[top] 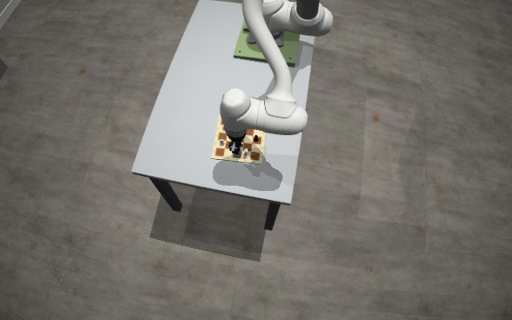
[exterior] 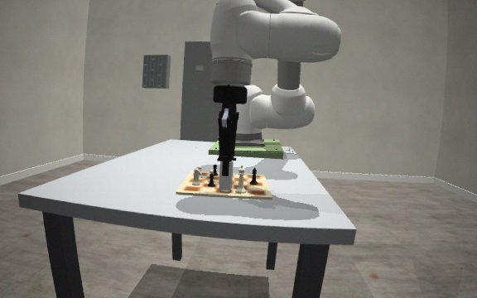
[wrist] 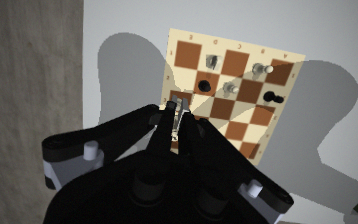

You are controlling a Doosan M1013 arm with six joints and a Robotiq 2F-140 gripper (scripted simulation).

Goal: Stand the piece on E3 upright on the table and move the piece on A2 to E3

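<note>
My hand is 8 cm past the chessboard, 1 cm to the left of it and 4 cm above it.
</note>
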